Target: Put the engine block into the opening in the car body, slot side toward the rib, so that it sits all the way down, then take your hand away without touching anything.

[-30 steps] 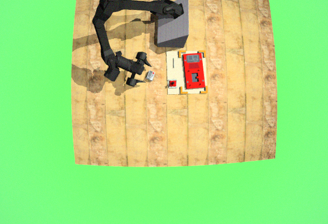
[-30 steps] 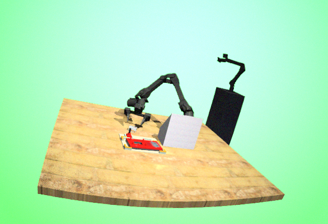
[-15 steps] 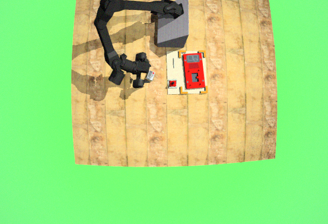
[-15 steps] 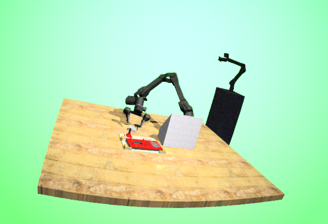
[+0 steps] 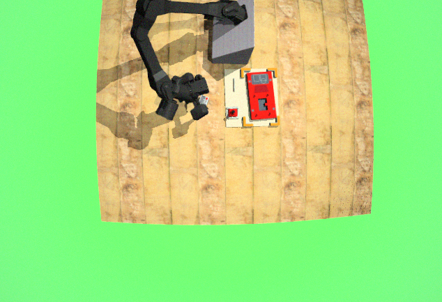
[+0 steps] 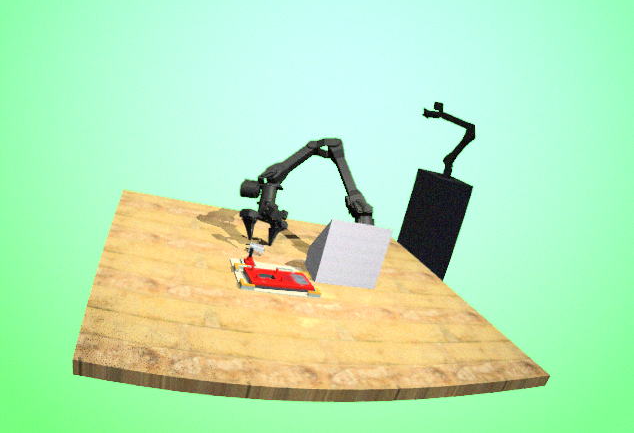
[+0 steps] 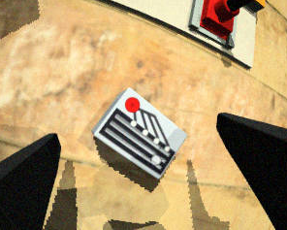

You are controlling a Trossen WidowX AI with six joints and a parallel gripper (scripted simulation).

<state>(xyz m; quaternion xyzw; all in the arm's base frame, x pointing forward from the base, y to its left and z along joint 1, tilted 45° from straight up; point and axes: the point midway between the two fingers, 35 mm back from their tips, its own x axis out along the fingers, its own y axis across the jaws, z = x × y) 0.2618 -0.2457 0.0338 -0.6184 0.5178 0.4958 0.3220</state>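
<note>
The engine block is 10 mm to the right of my gripper tip and 30 mm below it.
</note>
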